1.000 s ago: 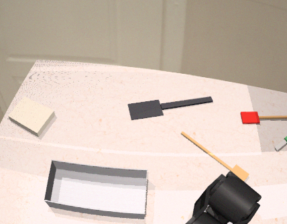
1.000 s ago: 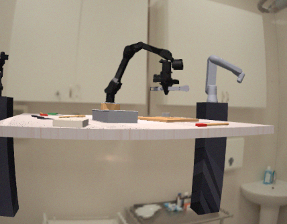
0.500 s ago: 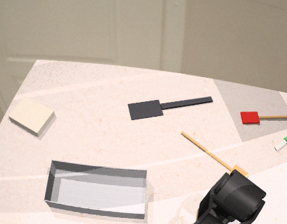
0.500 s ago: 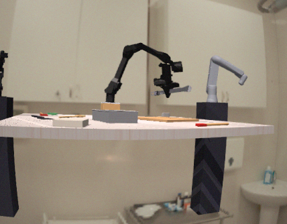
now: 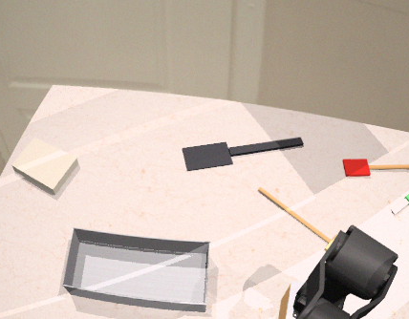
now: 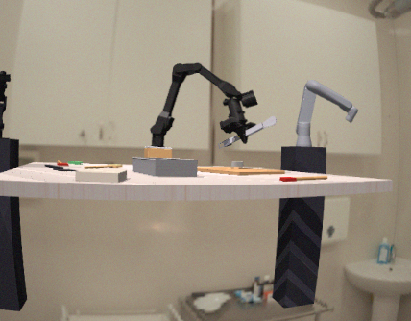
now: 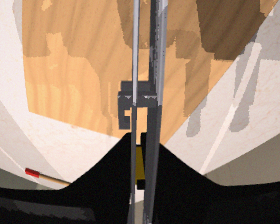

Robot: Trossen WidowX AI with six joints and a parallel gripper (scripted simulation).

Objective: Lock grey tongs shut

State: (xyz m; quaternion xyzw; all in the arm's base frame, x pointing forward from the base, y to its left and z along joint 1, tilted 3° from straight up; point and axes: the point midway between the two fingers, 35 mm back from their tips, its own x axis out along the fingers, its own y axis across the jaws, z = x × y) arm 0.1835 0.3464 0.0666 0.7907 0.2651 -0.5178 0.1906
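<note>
The wooden board lies 12 cm below my gripper tip, 3 cm to the right of it and 2 cm behind it. The rest, counted from my gripper tip: black spatula: 79 cm to the right, 12 cm below, 5 cm ahead; then white object: 51 cm behind, 12 cm to the left, 11 cm below; then grey roasting tin: 37 cm to the right, 17 cm ahead, 10 cm below.
</note>
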